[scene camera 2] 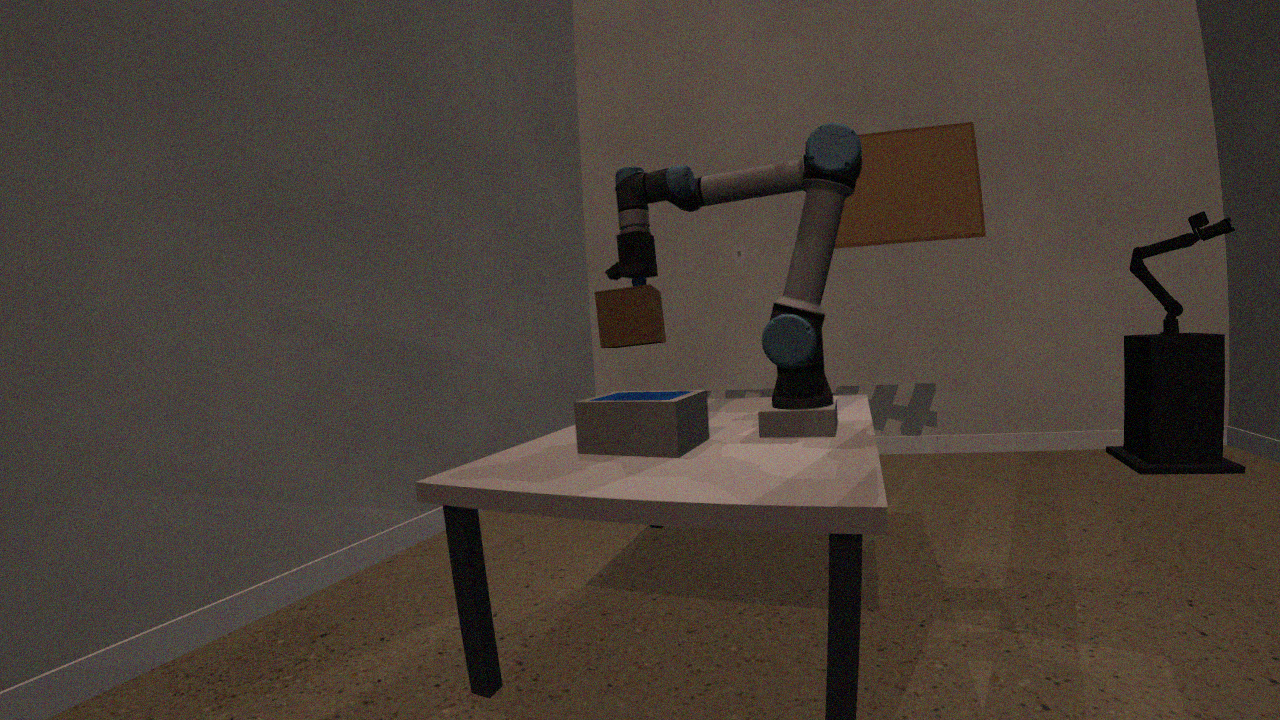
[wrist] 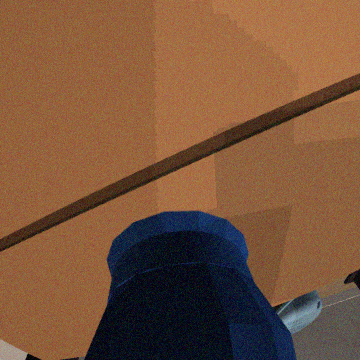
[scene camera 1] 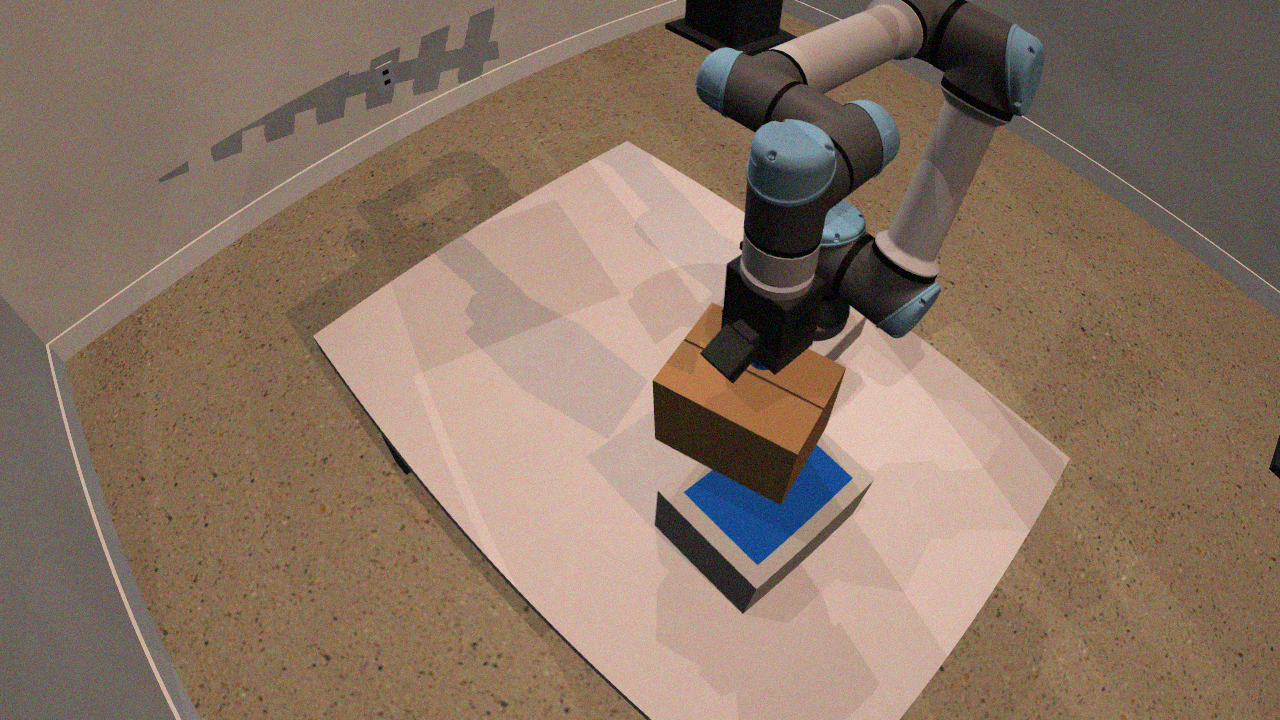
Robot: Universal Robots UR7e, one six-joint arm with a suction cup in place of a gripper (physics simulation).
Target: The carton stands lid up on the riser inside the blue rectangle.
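Frame: origin at the arm's base, x ahead, y left, z up, level; metres.
Seen in the pictures: hand at its tool point: (wrist: 177, 235); arm's base at its link origin: (scene camera 2: 802, 404).
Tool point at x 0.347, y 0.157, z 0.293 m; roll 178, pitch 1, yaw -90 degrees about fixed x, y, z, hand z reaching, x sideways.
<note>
Pixels of each thing's top centre, then the offset from my tool point to it. Level surfaces: height alone.
- brown carton at its top centre: (wrist: 109, 228) (scene camera 1: 756, 369) (scene camera 2: 630, 289) dx +0.023, dy +0.010, dz +0.017 m
- grey riser at its top centre: (scene camera 1: 771, 485) (scene camera 2: 642, 395) dx -0.014, dy +0.060, dz -0.237 m
- blue rectangle at its top centre: (scene camera 1: 771, 485) (scene camera 2: 642, 395) dx -0.014, dy +0.060, dz -0.237 m
- pale table at its surface level: dz -0.357 m
The brown carton (scene camera 1: 729, 429) (scene camera 2: 630, 317) (wrist: 100, 100) hangs in the air under my suction gripper (scene camera 1: 762, 365) (scene camera 2: 638, 282) (wrist: 177, 225), which is shut on its top face. The seam side is up, and in scene camera 2 the carton looks slightly tilted. The grey riser (scene camera 1: 702, 546) (scene camera 2: 626, 428) stands on the table, with the blue rectangle (scene camera 1: 760, 528) (scene camera 2: 640, 395) on its top. In scene camera 2 a gap shows between the carton's underside and the riser. In scene camera 1 the carton covers the back part of the blue rectangle.
The pale table (scene camera 1: 537, 376) (scene camera 2: 537, 483) bears the riser and the arm's base block (scene camera 2: 798, 421). The arm's upper links stand behind the carton in scene camera 1. A black pedestal (scene camera 2: 1173, 398) with a small dark arm stands on the floor at the right. A brown board (scene camera 2: 913, 183) hangs on the wall.
</note>
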